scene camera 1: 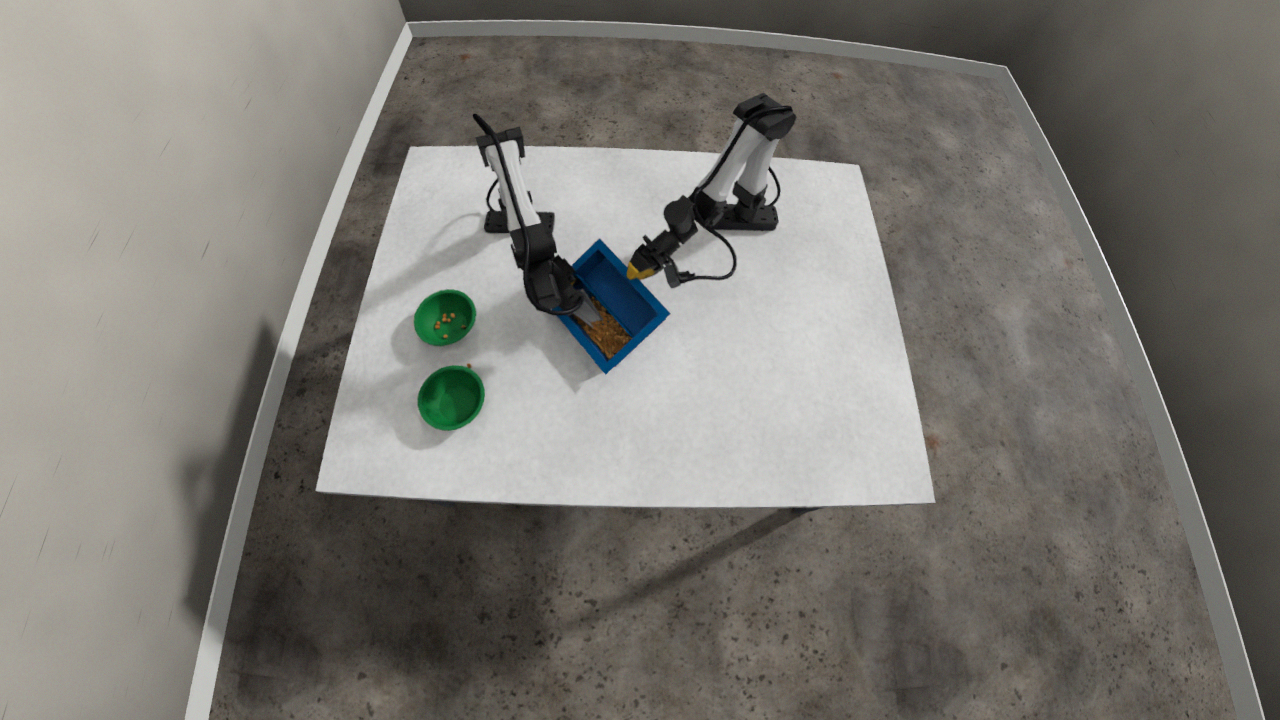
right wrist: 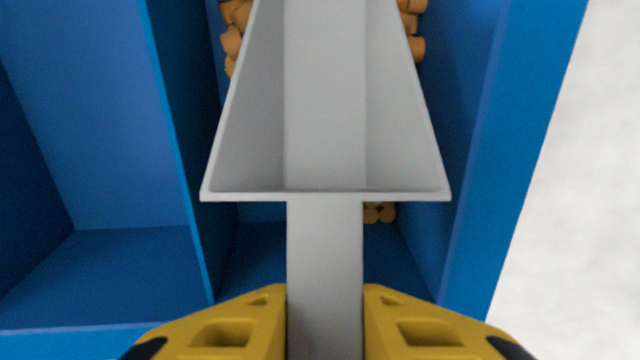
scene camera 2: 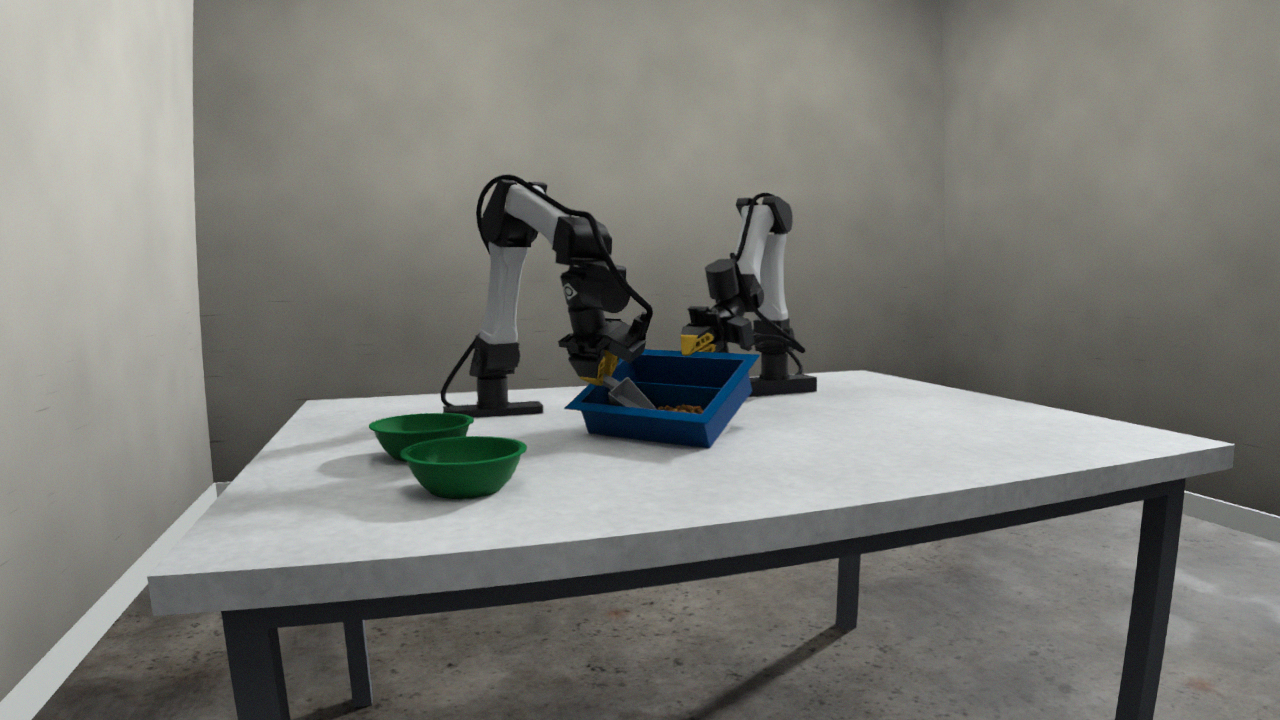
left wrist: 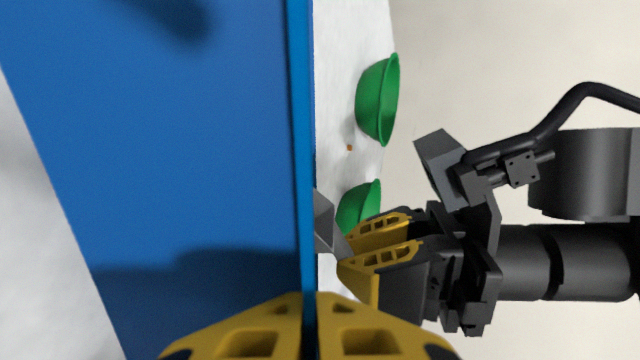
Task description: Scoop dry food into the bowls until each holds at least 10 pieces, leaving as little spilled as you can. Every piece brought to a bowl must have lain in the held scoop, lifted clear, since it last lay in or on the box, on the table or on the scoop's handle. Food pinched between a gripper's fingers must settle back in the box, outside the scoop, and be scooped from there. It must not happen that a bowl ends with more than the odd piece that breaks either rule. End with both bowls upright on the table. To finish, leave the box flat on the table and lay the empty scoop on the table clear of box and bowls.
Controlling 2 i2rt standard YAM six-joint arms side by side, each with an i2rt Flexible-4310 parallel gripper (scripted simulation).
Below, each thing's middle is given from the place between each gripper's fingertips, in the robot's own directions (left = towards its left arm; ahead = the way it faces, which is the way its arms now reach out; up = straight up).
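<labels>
Blue box (scene camera 2: 666,377): from my right hand (scene camera 2: 602,382), 100 mm to the left, 40 mm ahead, 20 mm below. Grey scoop (scene camera 2: 627,392): 30 mm to the left of that same right hand, 20 mm ahead, 30 mm below.
From my left hand (scene camera 2: 685,356): blue box 7 cm to the right, 5 cm ahead, 6 cm below; grey scoop 14 cm to the right, 3 cm ahead, 6 cm below.
</labels>
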